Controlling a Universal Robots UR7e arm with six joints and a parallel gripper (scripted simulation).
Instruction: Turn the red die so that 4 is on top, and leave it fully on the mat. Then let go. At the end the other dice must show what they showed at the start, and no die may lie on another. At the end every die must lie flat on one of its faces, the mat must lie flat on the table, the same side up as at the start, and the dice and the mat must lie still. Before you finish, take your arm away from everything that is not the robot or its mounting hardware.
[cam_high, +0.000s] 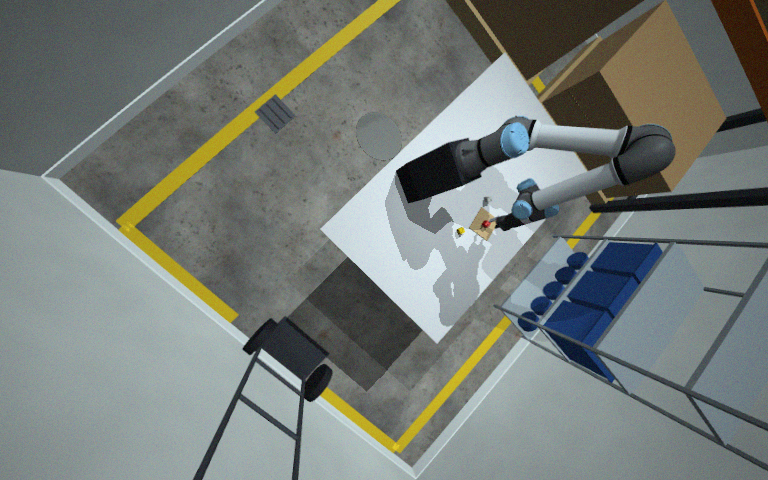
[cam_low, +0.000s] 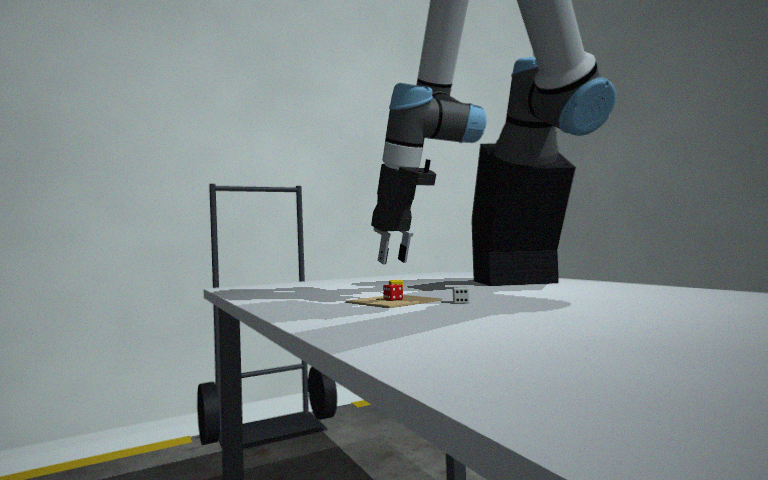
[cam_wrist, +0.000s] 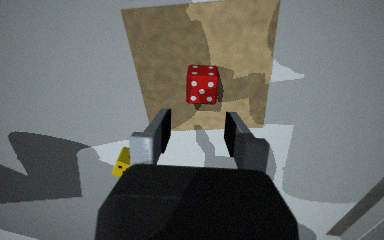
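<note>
Right now my hand is 8 cm above the red die. Also, from my hand: yellow die (14 cm to the right, 8 cm below, 8 cm behind); then white die (10 cm to the left, 9 cm behind, 8 cm below); then tan mat (10 cm below).
</note>
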